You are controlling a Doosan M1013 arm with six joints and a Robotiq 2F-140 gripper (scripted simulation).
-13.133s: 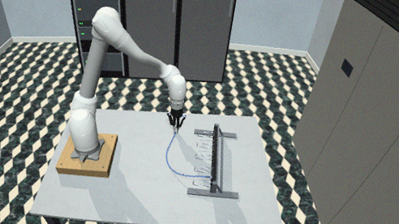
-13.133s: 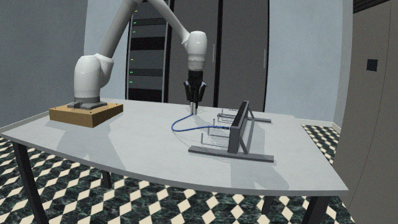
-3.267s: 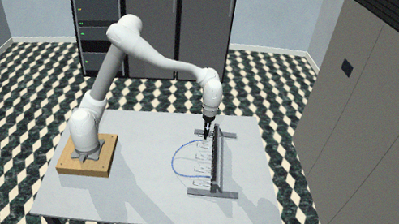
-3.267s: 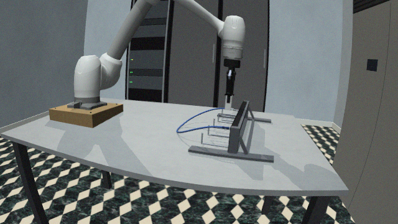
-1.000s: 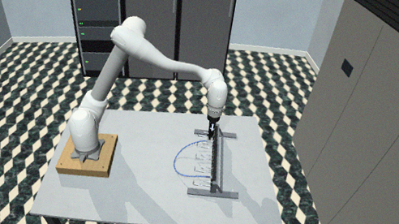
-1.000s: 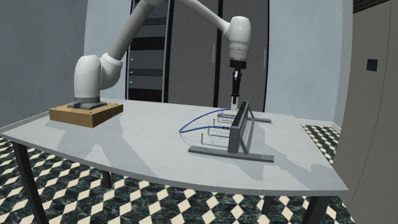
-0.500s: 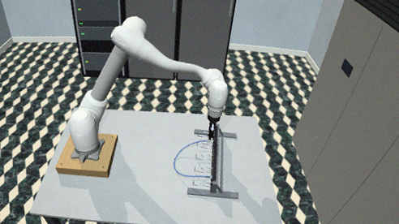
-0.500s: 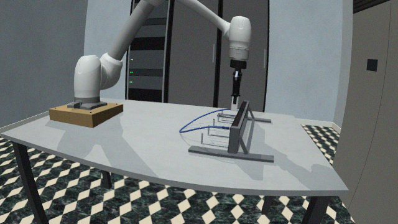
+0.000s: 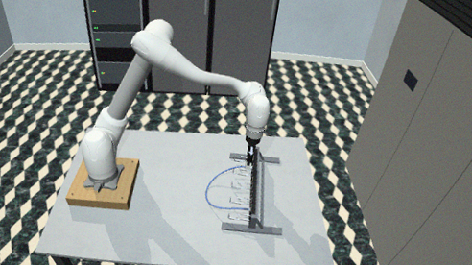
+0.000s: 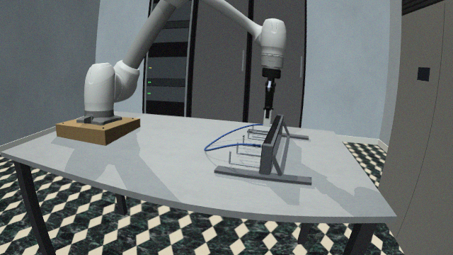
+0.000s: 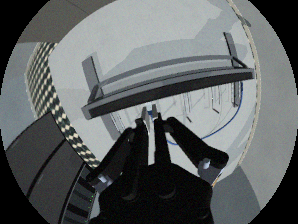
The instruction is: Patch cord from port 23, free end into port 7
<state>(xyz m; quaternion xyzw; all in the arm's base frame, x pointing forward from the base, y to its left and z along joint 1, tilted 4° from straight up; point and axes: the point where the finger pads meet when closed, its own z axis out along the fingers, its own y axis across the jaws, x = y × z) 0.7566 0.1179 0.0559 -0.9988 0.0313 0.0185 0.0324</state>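
Right now my hand is 1 cm short of the plug and 3 cm above it.
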